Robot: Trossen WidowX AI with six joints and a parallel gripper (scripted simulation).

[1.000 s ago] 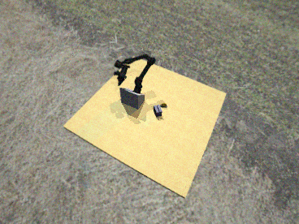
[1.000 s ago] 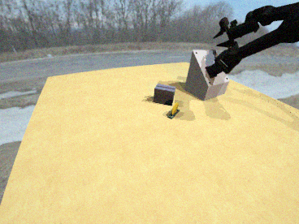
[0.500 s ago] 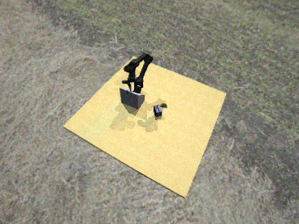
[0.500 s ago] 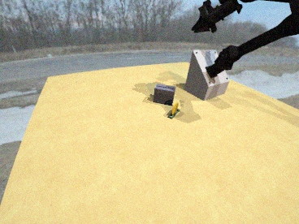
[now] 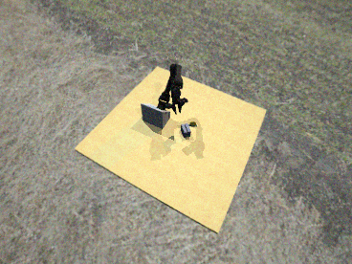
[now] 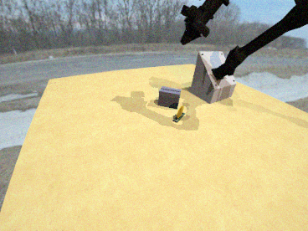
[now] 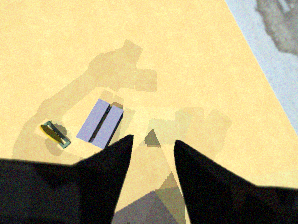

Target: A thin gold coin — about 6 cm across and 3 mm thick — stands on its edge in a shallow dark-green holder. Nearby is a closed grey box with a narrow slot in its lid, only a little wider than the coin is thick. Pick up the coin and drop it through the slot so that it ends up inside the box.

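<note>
Now: the gold coin 24 cm below my gripper tip, 15 cm to the left of it and 10 cm ahead of it.
</note>
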